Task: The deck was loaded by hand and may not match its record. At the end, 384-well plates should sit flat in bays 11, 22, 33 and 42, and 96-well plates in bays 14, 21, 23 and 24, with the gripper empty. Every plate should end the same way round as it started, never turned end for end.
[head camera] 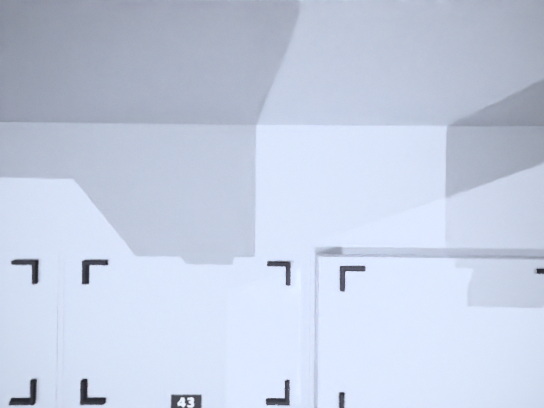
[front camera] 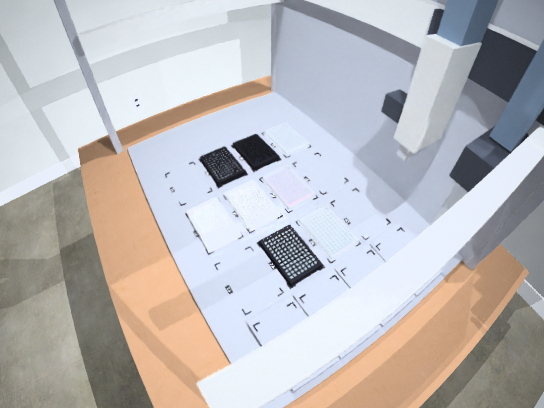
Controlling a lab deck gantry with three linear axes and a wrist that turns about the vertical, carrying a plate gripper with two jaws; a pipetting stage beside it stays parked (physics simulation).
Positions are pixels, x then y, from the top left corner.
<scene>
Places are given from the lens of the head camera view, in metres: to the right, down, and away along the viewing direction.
grey wall [head camera: 353, 70]: 0.03, -0.05, 0.14
</scene>
